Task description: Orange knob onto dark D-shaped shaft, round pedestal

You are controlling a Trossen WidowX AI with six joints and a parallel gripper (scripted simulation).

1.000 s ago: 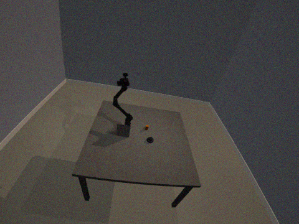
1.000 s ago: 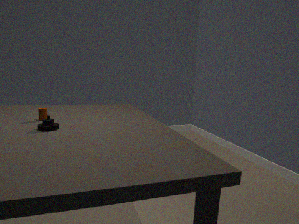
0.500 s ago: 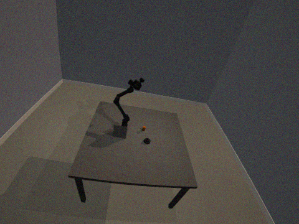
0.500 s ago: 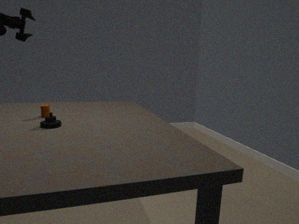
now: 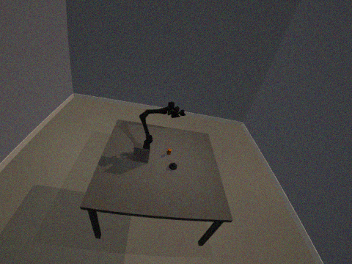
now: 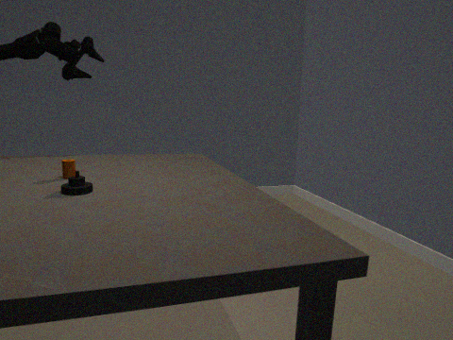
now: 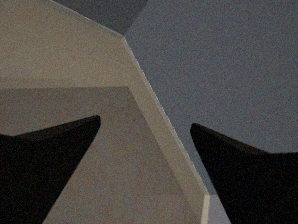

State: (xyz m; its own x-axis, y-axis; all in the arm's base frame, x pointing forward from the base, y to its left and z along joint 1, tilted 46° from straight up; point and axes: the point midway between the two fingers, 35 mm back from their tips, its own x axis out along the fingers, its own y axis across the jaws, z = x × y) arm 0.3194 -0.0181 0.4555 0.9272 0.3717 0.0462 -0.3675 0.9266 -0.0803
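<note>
Right now the orange knob is 350 mm below my gripper tip, 240 mm to the right of it and 120 mm behind it. From my gripper tip the other things lie so: dark pedestal (440 mm to the right, 350 mm below, 100 mm behind).
</note>
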